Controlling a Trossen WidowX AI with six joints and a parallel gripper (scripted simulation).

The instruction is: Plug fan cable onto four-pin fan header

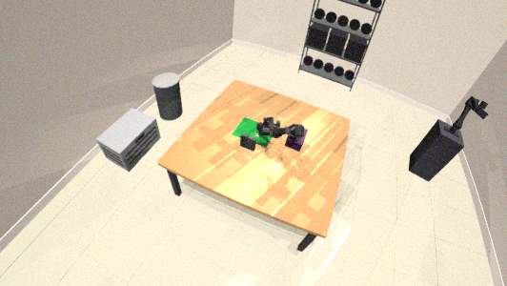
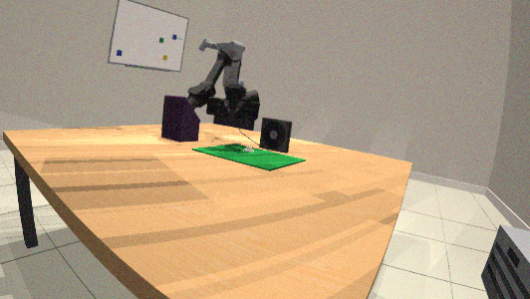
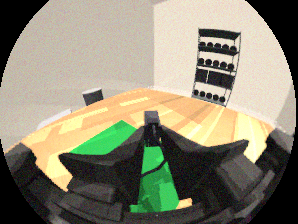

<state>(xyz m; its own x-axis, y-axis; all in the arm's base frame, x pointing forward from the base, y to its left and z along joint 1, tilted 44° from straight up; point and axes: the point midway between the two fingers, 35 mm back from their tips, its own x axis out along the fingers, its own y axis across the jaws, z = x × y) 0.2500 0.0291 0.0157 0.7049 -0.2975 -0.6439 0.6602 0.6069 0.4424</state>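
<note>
The green board lies 140 mm below my gripper tip, 60 mm ahead of it and 40 mm to the left of it. Round my gripper tip: black square fan (220 mm to the left, 70 mm below, 10 mm ahead); dark fan plug (10 mm below).
</note>
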